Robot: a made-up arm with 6 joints.
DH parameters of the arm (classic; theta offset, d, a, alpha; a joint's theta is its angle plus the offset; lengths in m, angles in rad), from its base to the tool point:
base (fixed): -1.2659 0 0.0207 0
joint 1: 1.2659 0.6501 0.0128 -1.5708
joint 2: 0.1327 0 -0.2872 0
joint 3: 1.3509 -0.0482 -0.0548 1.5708
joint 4: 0 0.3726 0.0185 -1.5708
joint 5: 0 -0.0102 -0.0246 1.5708
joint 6: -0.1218 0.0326 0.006 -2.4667
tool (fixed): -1.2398 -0.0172 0 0
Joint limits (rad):
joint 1: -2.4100..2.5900
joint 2: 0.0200..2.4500
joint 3: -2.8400..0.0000
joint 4: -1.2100..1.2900
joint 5: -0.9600..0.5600
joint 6: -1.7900..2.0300
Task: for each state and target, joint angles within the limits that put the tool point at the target. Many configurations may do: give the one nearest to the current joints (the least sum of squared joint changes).
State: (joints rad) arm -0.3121 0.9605 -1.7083 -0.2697 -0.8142 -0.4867
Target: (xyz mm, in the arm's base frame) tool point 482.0 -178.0 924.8
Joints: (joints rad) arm -0.1978 1.7361 -1.4205 -0.2664 -0.7251 -0.4702
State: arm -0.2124 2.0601 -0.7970 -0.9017 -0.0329 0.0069
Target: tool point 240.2 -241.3 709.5
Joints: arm -0.5767 1.2407 -0.4243 -0.8786 -0.0820 0.0232
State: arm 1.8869 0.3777 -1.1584 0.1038 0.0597 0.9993
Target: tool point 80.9 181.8 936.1
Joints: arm 1.4977 0.5828 -0.6280 0.0965 0.1097 0.9787
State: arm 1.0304 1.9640 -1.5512 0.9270 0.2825 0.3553
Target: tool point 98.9 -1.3 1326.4
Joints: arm 0.8000 1.1794 -2.2484 0.8687 0.1578 0.3248
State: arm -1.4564 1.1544 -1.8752 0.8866 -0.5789 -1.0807
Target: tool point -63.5 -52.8 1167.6
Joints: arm -1.3228 0.5119 -1.2911 1.0606 -0.1638 -0.9844
